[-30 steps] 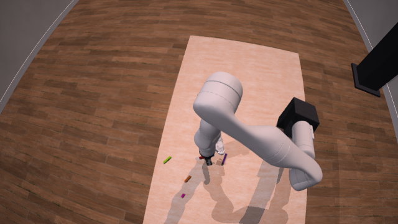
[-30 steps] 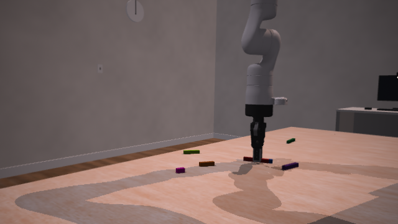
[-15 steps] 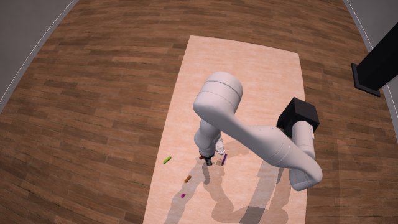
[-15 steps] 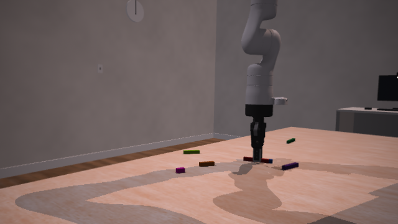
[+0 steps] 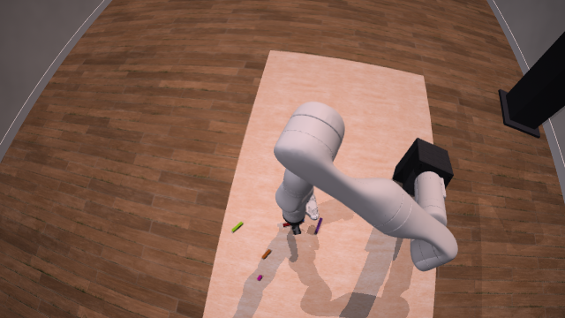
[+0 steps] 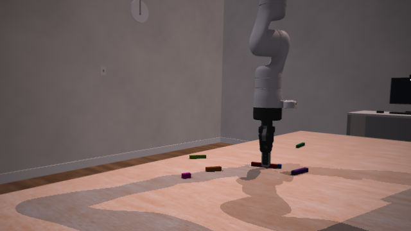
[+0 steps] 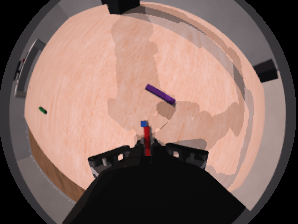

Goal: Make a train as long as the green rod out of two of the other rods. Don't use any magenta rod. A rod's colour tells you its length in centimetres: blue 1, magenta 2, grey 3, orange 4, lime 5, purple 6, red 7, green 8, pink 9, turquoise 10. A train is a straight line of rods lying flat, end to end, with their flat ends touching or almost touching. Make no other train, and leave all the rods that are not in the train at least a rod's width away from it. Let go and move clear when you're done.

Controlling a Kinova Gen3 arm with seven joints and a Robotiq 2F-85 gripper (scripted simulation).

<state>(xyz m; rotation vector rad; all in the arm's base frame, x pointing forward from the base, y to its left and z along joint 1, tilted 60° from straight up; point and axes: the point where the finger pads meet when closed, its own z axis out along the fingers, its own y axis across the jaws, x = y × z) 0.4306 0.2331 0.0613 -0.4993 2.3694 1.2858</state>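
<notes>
Right now my hand is 30 mm past the blue rod, 20 mm to the left of it and 20 mm above it. Round my hand: red rod (20 mm below); orange rod (140 mm to the left, 60 mm ahead, 20 mm below); purple rod (90 mm behind, 20 mm to the right, 20 mm below).
</notes>
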